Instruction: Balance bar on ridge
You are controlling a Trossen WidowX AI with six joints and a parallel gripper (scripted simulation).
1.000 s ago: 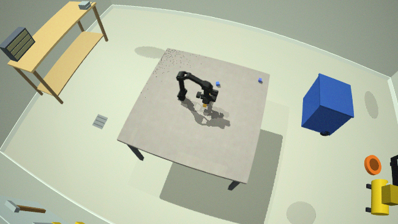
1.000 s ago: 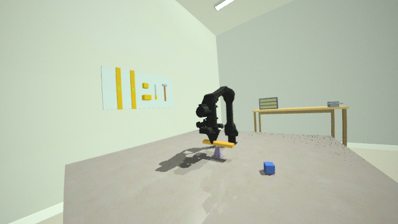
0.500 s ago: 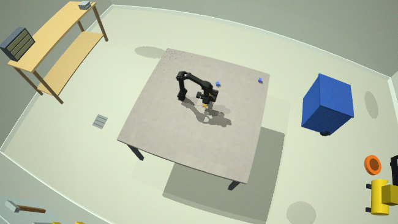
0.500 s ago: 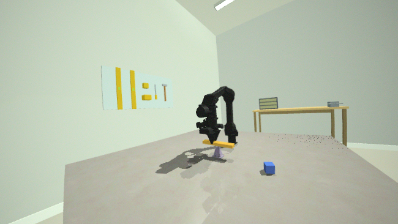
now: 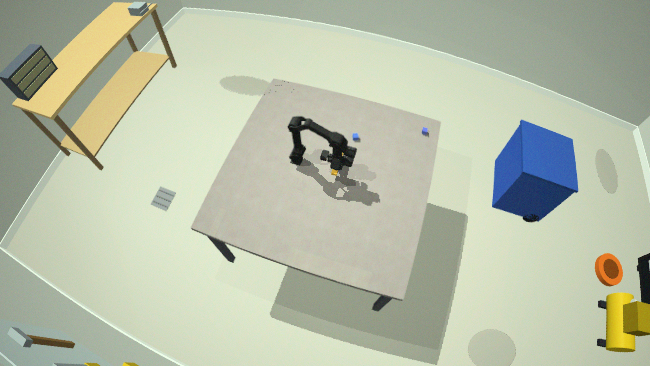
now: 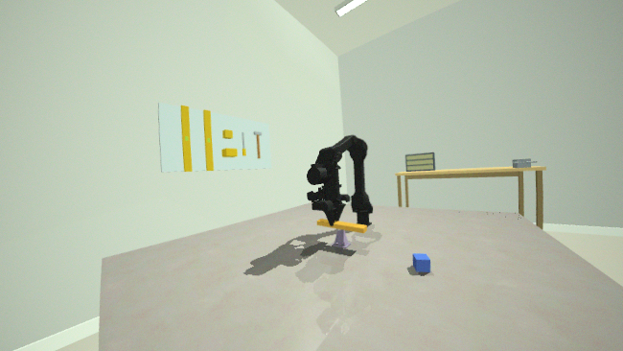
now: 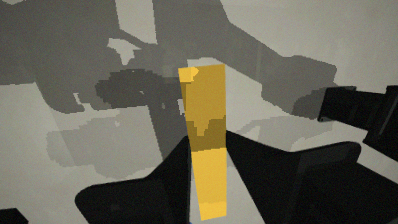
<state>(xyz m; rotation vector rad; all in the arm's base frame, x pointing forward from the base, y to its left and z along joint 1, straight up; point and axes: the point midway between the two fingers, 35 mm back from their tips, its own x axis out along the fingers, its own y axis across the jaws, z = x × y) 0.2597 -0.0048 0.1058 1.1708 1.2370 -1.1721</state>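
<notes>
Now: gripper tip 30 mm to the right of the yellow bar.
</notes>
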